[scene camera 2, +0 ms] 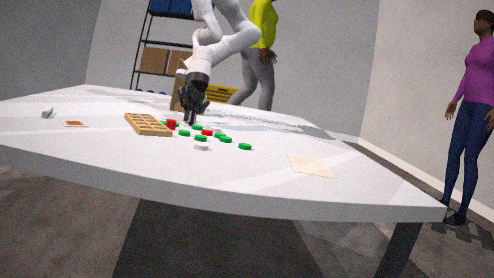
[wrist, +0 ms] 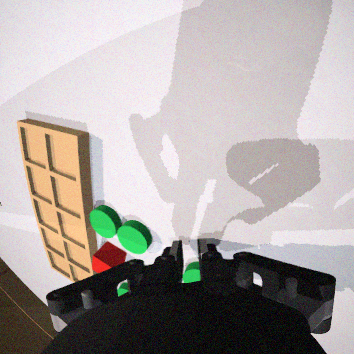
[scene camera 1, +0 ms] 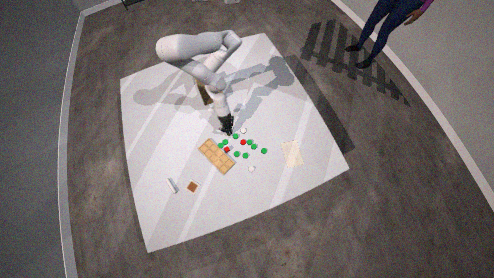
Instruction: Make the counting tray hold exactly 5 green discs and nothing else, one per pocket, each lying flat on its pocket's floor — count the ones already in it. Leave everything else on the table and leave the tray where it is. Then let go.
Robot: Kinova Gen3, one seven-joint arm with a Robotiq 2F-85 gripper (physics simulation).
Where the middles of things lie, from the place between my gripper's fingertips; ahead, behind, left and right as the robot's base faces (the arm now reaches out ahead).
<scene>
Now: the wooden counting tray (scene camera 2: 144,124) 11 cm ahead of my hand and 11 cm to the right of it.
</scene>
